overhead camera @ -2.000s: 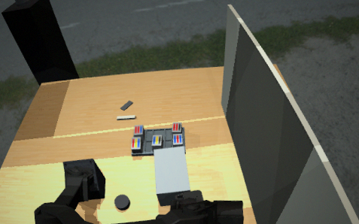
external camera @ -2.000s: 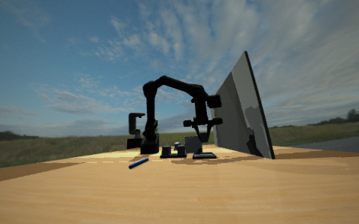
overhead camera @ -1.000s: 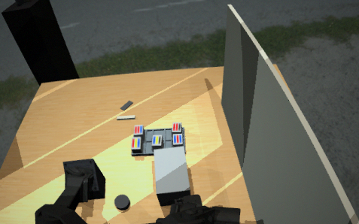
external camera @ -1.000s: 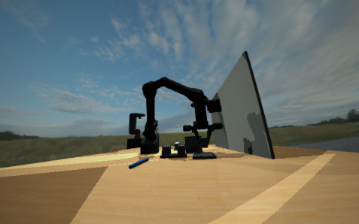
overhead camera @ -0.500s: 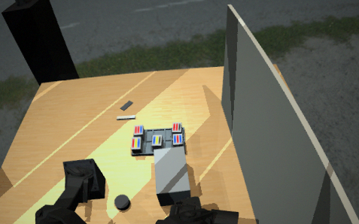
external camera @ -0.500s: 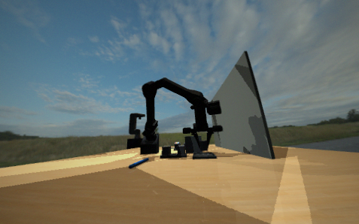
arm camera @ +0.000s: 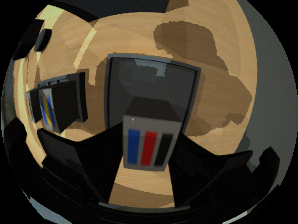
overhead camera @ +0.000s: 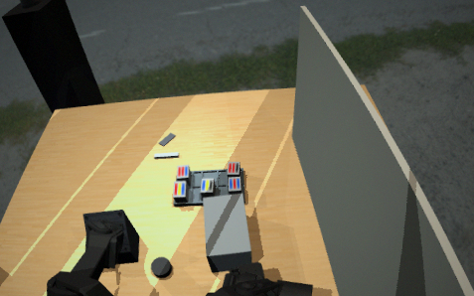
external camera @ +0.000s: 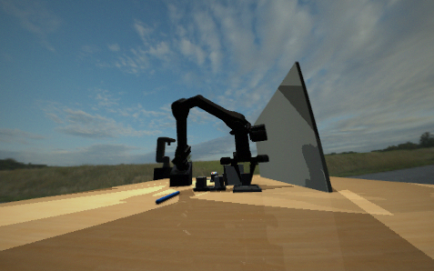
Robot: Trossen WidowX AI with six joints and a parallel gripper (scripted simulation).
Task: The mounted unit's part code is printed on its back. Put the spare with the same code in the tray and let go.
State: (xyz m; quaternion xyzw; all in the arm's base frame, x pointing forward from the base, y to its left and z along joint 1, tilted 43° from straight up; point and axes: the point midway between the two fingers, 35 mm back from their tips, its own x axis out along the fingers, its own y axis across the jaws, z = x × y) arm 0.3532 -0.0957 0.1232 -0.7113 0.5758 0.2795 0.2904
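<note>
Now: gripper tip 2 cm above the flat dark tray. Round my gripper tip: grey block: 21 cm to the left, 7 cm behind, 3 cm above; then black puck: 23 cm behind, 11 cm to the left, 2 cm below; then blue pen: 24 cm behind, 15 cm to the right, 2 cm below.
</note>
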